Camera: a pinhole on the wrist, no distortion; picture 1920 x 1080 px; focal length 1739.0 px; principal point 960.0 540.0 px. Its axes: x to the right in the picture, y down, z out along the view. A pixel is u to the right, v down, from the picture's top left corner.
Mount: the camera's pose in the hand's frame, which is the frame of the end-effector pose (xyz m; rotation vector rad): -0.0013 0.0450 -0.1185 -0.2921 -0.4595 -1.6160
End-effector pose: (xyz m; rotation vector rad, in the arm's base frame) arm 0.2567 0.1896 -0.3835 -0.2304 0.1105 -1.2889
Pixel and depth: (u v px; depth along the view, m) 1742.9 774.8 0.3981
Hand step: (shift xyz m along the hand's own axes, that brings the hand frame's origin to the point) 0.0009 0.0662 0.3209
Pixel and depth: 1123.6 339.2 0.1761
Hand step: -0.0377 0.1122 0.0423
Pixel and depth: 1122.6 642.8 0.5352
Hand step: -0.0194 0.2448 0.3812
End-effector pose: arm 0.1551 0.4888 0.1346 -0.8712 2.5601 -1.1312
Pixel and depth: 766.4 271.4 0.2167
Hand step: -0.0500 0.1677 0.0583
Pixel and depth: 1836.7 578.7 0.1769
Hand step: -0.0211 0.0470 0.0787
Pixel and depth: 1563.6 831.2 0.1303
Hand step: 0.0050 0.0636 0.0198
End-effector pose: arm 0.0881 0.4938 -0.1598 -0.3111 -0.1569 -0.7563
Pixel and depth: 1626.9 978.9 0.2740
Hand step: 0.0339 0.0741 0.1795
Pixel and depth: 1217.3 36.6 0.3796
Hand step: -0.1474 0.1752 0.2294
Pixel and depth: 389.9 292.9 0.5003
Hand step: -0.0967 0.4239 0.2414
